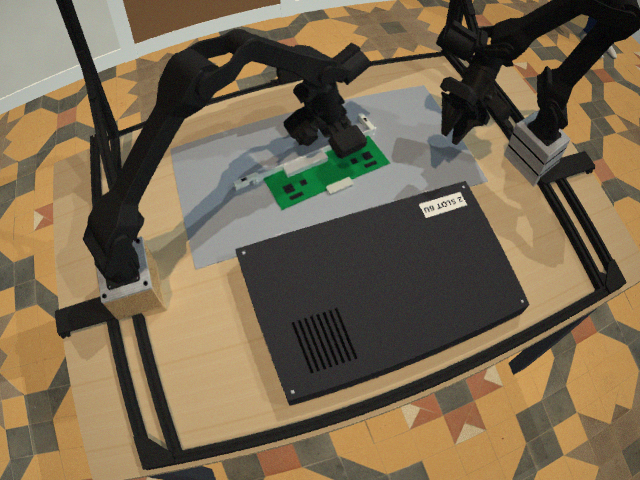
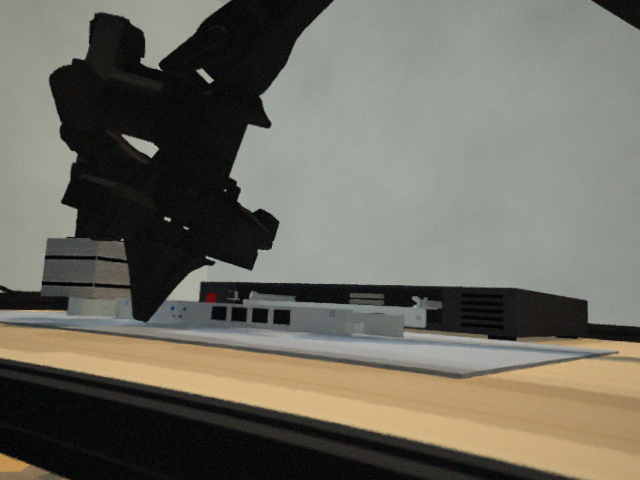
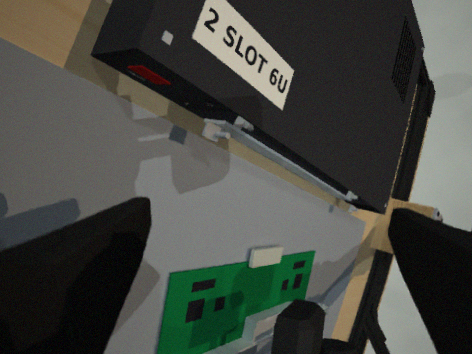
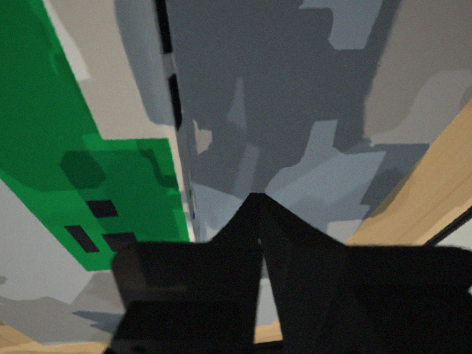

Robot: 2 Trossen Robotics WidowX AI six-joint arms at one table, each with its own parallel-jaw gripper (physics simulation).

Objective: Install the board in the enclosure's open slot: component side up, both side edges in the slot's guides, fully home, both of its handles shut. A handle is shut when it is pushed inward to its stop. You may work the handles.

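Places are measured from the left arm's base along level axes (x ahead, y left, z up), in metres.
Pixels of known places: left gripper, fingertip midpoint: [image 1: 449, 139] [image 3: 272, 216]; right gripper, fingertip midpoint: [image 1: 334, 133] [image 2: 139, 320] [image 4: 256, 199]; left arm's base at its link origin: [image 1: 544, 131] [image 2: 97, 242]; right arm's base at its link origin: [image 1: 121, 268].
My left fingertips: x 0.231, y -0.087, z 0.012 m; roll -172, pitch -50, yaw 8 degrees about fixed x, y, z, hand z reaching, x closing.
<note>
For each thing: its top centre in the pictures, then the offset to it from my left fingertips. "pt": a spot on its surface instead. Level surfaces: height alone.
- green board at a spot on its surface: [image 4: 30, 100] [image 1: 330, 172] pt 0.174 m ahead, 0.126 m right, 0.116 m down
- grey mat at its surface level: 0.120 m down
- black enclosure at its top centre: [image 3: 364, 51] [image 2: 381, 289] [image 1: 389, 275] 0.236 m ahead, 0.121 m left, 0.071 m down
- wooden table at its surface level: 0.122 m down
The green board [image 1: 330, 175] [image 3: 230, 290] [image 4: 30, 100] lies component side up on the grey mat [image 1: 217, 232] [image 2: 465, 356]. Its pale front plate [image 2: 310, 319] faces away from the black enclosure [image 1: 382, 279] [image 2: 547, 312] [image 3: 345, 120]. Its handles stick outward at the plate's ends: one handle [image 1: 247, 180] [image 2: 382, 325] and the other handle [image 1: 366, 122] [image 2: 85, 306]. The enclosure's open slot [image 2: 325, 295] is a dark gap above a fitted plate. My right gripper [image 2: 144, 318] [image 4: 256, 199] is shut and empty, close outside the front plate's light end; contact is unclear. My left gripper [image 1: 450, 135] [image 3: 272, 216] is open, above the mat.
A fitted board's front plate [image 2: 395, 312] [image 3: 285, 155] stands along the enclosure's front, with small handles at its ends. The wooden table [image 1: 206, 351] carries both arm bases. A black frame rail [image 1: 361, 413] runs beyond the enclosure along the table's edge.
</note>
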